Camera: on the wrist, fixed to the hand. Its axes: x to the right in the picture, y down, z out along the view.
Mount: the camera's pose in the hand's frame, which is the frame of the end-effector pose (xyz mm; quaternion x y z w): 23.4 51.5 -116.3 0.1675 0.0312 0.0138 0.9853
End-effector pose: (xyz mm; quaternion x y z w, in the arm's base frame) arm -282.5 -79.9 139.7 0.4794 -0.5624 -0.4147 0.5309
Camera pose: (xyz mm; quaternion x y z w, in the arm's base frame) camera -171.3 -87.8 205.3 0.5665 -0.6137 -0.2921 0.4661
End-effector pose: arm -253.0 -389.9 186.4 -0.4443 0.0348 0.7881 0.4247
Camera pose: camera -216.8 -458.0 82.6 -0.3907 0.1857 0.7626 0.4809
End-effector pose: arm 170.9 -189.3 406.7 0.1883 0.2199 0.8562 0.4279
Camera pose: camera 64.9 -222.9 340.7 0.2335 0.3708 0.8185 0.3714
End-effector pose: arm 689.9 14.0 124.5 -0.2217 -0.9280 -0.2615 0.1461
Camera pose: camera 713.0 -2.7 250.6 -0.1986 -0.9505 -0.1071 0.2136
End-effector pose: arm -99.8 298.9 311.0 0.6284 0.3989 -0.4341 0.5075
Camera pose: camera -27.8 406.2 316.3 0.7232 0.3275 -0.4679 0.3883
